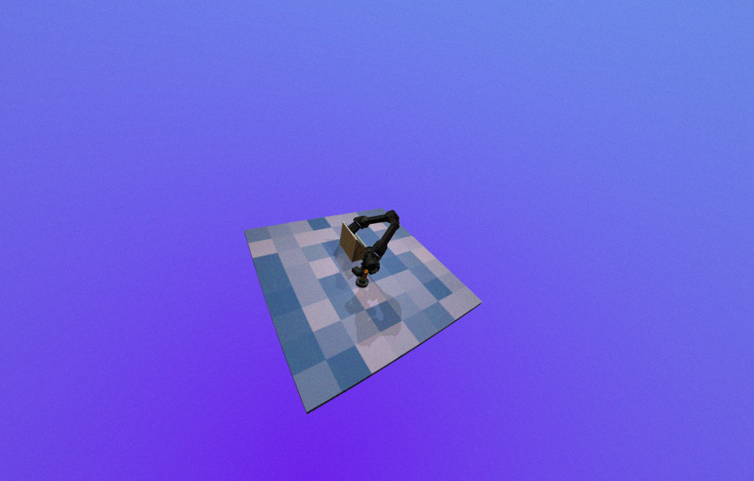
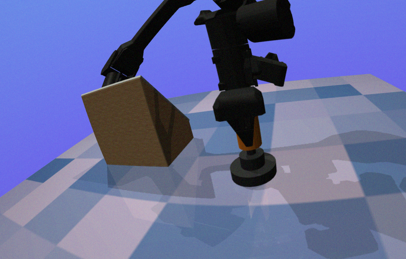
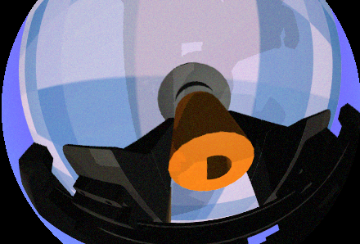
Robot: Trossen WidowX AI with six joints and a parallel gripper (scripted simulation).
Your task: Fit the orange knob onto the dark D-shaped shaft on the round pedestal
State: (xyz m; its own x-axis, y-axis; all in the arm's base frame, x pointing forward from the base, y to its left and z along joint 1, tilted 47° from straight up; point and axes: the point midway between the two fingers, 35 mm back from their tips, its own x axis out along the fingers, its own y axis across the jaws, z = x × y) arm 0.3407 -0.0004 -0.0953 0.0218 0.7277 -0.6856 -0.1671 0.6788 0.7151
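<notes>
The dark round pedestal lies 40 mm below my gripper tip. Also, from my gripper tip: orange knob (20 mm above).
</notes>
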